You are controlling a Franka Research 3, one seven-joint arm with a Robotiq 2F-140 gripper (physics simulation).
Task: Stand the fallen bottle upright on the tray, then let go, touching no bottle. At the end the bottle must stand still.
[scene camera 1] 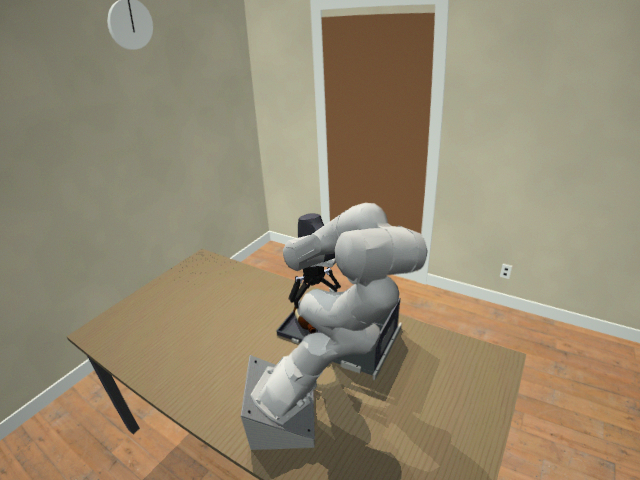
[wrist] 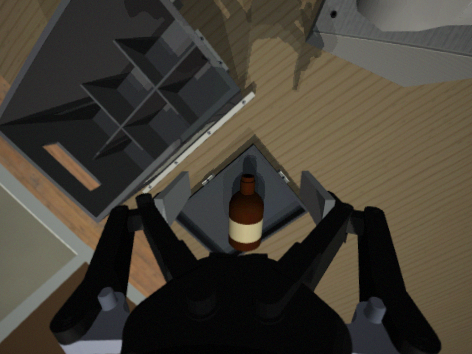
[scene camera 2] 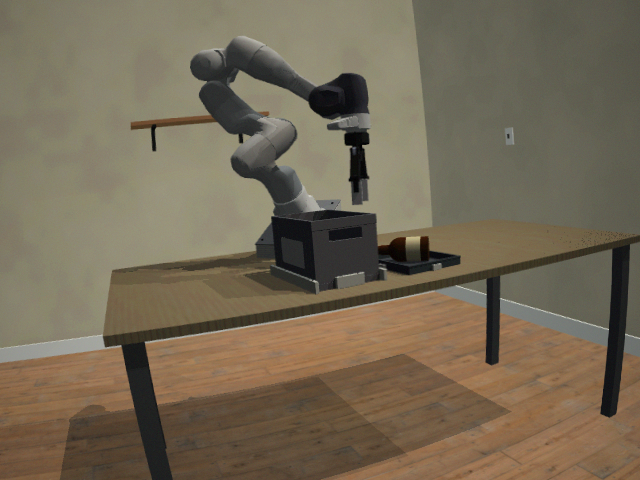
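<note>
The brown bottle [scene camera 1: 303,321] [scene camera 2: 412,249] [wrist: 246,215] with a cream label lies on its side on the dark square tray [scene camera 1: 289,333] [scene camera 2: 421,267] [wrist: 281,202]. In scene camera 2 its neck points left towards the crate; in the wrist view the neck points up. My gripper [scene camera 1: 313,287] [scene camera 2: 360,198] [wrist: 244,183] is open and empty, pointing down well above the table. In the wrist view the bottle shows between the spread fingers, below them and apart from them. In scene camera 1 the arm hides part of the bottle, the tray and one fingertip.
A dark crate [scene camera 1: 366,358] [scene camera 2: 343,260] [wrist: 37,139] with inner dividers stands close beside the tray, its walls higher than the tray's. Pale low rails run along its foot. The robot's base block [scene camera 1: 279,434] [wrist: 390,62] stands on the wooden table [scene camera 1: 180,330] [scene camera 2: 217,304].
</note>
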